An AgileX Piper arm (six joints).
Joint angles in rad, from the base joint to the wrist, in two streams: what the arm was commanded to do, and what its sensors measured. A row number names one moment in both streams.
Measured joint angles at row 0:
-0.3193, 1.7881, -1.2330, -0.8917, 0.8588, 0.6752
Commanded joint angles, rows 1 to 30:
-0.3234, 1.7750, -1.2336, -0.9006, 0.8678, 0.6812
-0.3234, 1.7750, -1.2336, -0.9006, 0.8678, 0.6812
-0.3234, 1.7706, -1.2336, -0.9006, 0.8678, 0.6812
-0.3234, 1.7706, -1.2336, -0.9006, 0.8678, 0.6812
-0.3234, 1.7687, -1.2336, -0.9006, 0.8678, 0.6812
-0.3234, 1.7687, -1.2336, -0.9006, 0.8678, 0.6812
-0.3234, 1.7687, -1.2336, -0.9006, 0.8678, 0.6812
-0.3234, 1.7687, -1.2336, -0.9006, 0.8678, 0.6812
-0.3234, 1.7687, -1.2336, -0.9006, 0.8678, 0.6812
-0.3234, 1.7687, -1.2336, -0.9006, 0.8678, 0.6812
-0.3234, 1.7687, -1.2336, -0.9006, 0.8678, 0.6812
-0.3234, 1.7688, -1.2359, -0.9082, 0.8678, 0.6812
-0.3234, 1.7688, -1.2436, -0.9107, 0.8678, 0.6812
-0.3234, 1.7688, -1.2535, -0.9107, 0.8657, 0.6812
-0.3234, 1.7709, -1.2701, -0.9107, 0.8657, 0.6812
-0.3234, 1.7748, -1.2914, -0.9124, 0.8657, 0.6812
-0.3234, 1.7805, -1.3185, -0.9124, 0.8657, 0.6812
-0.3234, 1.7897, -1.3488, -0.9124, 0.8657, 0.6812
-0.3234, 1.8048, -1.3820, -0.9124, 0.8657, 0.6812
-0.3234, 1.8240, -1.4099, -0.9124, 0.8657, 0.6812
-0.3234, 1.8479, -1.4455, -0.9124, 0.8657, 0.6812
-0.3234, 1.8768, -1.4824, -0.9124, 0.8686, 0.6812
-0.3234, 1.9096, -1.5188, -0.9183, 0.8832, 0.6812
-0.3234, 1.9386, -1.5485, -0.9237, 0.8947, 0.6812
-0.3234, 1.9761, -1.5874, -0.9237, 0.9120, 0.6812
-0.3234, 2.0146, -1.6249, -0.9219, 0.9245, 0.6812
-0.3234, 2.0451, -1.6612, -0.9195, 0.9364, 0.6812
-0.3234, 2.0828, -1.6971, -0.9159, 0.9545, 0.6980
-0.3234, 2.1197, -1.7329, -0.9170, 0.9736, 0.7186
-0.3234, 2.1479, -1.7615, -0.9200, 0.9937, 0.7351
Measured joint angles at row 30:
-0.3193, 2.0443, -1.6540, -0.9147, 0.9254, 0.6834
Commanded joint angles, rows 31 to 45:
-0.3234, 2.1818, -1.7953, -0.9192, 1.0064, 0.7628
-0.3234, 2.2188, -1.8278, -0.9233, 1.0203, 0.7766
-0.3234, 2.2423, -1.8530, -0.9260, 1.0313, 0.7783
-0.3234, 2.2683, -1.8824, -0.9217, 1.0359, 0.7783
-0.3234, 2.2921, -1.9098, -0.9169, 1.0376, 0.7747
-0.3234, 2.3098, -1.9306, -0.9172, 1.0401, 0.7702
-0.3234, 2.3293, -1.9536, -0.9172, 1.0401, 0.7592
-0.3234, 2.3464, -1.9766, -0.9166, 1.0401, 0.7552
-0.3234, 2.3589, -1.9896, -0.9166, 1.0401, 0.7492
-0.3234, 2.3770, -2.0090, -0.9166, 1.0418, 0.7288
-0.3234, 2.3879, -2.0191, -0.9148, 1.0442, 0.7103
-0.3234, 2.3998, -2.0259, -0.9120, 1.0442, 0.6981
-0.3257, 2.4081, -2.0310, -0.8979, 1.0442, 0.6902
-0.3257, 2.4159, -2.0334, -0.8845, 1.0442, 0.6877
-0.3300, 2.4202, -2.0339, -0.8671, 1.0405, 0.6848
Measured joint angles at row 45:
-0.3193, 2.3976, -2.0142, -0.9086, 1.0316, 0.7149
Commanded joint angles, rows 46 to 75:
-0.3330, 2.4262, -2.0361, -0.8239, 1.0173, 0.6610
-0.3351, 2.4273, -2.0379, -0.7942, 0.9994, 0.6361
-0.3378, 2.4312, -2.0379, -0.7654, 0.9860, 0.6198
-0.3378, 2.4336, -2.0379, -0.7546, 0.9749, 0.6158
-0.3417, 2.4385, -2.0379, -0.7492, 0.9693, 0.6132
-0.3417, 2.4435, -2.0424, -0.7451, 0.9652, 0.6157
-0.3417, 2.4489, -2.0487, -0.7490, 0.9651, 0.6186
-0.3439, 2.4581, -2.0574, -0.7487, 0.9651, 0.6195
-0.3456, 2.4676, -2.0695, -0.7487, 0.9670, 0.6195
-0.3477, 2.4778, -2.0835, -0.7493, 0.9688, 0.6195
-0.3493, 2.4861, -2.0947, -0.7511, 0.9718, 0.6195
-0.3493, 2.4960, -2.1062, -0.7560, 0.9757, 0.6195
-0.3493, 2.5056, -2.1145, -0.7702, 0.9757, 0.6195
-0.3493, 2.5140, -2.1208, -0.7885, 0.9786, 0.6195
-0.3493, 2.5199, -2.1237, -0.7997, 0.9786, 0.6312
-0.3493, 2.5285, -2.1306, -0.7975, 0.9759, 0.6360
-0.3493, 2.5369, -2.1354, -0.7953, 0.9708, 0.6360
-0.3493, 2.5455, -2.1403, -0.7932, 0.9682, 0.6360
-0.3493, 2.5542, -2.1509, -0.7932, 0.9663, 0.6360
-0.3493, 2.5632, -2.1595, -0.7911, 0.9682, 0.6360
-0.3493, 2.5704, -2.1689, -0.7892, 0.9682, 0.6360
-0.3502, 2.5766, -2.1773, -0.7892, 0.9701, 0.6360
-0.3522, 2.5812, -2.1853, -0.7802, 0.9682, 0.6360
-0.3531, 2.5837, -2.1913, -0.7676, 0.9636, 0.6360
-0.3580, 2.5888, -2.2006, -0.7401, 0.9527, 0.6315
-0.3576, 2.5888, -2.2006, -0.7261, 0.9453, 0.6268
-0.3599, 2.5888, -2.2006, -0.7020, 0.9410, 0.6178
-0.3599, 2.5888, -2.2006, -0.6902, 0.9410, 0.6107
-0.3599, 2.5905, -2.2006, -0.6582, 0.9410, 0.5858
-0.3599, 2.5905, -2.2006, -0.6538, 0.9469, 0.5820
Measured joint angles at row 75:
-0.3517, 2.5910, -2.1921, -0.6969, 0.9494, 0.6157
